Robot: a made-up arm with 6 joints. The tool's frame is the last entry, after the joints. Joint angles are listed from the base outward.
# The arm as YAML. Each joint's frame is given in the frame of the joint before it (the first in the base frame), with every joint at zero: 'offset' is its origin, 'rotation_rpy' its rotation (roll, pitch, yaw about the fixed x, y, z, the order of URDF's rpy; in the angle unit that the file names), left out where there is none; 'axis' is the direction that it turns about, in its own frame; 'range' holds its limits. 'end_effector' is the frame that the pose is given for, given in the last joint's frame.
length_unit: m
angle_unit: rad
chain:
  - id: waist
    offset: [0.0, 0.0, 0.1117]
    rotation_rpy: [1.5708, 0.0, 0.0]
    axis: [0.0, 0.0, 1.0]
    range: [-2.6, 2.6]
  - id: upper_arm
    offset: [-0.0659, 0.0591, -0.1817]
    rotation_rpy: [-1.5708, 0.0, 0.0]
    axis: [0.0, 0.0, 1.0]
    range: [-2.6, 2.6]
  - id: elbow
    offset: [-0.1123, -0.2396, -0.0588]
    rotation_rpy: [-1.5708, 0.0, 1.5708]
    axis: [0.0, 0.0, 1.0]
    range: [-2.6, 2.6]
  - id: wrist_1
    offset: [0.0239, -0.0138, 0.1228]
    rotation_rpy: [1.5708, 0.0, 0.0]
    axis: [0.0, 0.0, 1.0]
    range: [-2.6, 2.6]
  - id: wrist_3
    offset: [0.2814, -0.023, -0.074]
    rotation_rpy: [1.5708, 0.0, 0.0]
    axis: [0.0, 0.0, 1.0]
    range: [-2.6, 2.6]
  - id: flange
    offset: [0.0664, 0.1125, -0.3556]
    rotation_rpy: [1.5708, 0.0, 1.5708]
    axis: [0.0, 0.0, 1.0]
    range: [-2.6, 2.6]
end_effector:
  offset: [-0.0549, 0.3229, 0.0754]
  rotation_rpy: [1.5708, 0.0, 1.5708]
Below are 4 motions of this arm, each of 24 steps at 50 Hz.
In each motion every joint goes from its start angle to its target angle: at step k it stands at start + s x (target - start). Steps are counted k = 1, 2, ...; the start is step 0. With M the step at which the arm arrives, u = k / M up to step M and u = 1 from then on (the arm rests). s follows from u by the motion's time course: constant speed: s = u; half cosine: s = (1 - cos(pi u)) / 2; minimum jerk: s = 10 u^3 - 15 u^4 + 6 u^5.
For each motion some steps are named. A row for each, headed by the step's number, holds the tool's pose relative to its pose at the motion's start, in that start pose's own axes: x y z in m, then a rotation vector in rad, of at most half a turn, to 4 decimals.
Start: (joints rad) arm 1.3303 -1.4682 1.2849 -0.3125 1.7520 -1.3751
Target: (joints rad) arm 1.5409 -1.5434 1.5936 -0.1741 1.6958 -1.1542
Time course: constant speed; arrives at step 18
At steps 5, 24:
5: -0.0203 0.0101 -0.0167 -0.0252 0.0874 0.0429
24: -0.0843 0.0363 -0.0614 -0.1120 0.3268 0.1426

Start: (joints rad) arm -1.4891 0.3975 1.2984 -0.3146 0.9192 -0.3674
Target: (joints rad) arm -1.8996 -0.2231 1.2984 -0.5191 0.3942 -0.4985
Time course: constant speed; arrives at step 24
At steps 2, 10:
2: 0.0020 0.0145 0.0097 -0.0640 0.0259 -0.0249
10: 0.0179 0.0674 0.0378 -0.3351 0.1505 -0.0846

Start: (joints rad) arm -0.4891 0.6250 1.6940 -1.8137 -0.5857 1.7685
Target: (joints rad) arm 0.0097 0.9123 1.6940 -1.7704 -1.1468 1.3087
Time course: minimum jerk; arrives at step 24
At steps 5, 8, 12, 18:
5: -0.0020 0.0131 0.0157 0.0318 -0.0276 -0.0113
8: -0.0082 0.0392 0.0525 0.1018 -0.0881 -0.0397
12: -0.0274 0.0777 0.1296 0.2346 -0.2014 -0.1086
18: -0.0673 0.1018 0.2373 0.3992 -0.3383 -0.2269

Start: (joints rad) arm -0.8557 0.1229 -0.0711 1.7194 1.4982 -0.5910
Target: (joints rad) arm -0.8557 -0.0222 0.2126 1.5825 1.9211 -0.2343
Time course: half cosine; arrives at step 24
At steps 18, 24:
18: 0.0347 -0.0685 -0.1113 0.2569 0.0331 -0.3571
24: 0.0392 -0.0756 -0.1295 0.3138 0.0287 -0.4010

